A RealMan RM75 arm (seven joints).
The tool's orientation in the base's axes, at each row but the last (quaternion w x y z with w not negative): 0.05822, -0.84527, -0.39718, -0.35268; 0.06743, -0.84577, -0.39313, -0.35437; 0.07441, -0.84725, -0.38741, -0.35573; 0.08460, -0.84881, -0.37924, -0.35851; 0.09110, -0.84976, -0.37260, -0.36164; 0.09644, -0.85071, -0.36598, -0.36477
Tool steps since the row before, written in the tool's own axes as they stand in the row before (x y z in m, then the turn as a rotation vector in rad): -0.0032, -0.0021, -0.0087, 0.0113, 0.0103, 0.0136; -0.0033, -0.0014, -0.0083, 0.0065, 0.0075, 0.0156; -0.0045, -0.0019, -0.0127, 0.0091, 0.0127, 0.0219; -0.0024, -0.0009, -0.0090, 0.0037, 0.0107, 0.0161; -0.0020, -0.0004, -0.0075, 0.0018, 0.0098, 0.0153; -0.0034, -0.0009, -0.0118, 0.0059, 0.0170, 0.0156
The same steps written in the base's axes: -0.0077, -0.0039, 0.0040, 0.0197, 0.0053, -0.0010; -0.0070, -0.0043, 0.0038, 0.0167, 0.0050, -0.0061; -0.0103, -0.0065, 0.0061, 0.0250, 0.0055, -0.0082; -0.0066, -0.0045, 0.0048, 0.0180, 0.0014, -0.0079; -0.0053, -0.0040, 0.0040, 0.0160, 0.0006, -0.0087; -0.0087, -0.0063, 0.0060, 0.0231, -0.0021, -0.0053
